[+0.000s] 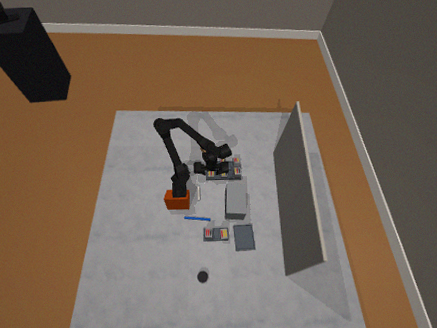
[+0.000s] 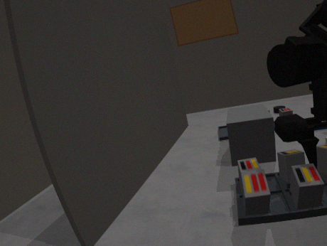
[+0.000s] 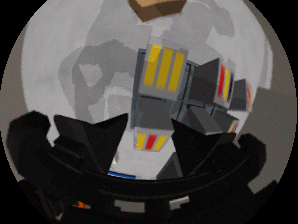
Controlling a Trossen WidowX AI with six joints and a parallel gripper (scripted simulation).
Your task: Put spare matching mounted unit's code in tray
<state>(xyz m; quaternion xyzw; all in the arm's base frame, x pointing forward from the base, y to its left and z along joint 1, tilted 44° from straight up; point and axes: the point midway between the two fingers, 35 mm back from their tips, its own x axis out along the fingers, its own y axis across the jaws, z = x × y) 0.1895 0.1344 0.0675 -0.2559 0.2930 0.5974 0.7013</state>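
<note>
Now: gripper tip 30 mm below the grey spare. The rest, counted from my gripper tip: blue pen 240 mm to the right, 100 mm behind, 10 mm below; grey box 180 mm to the right, 100 mm ahead, 30 mm above; brown block 190 mm to the left.
</note>
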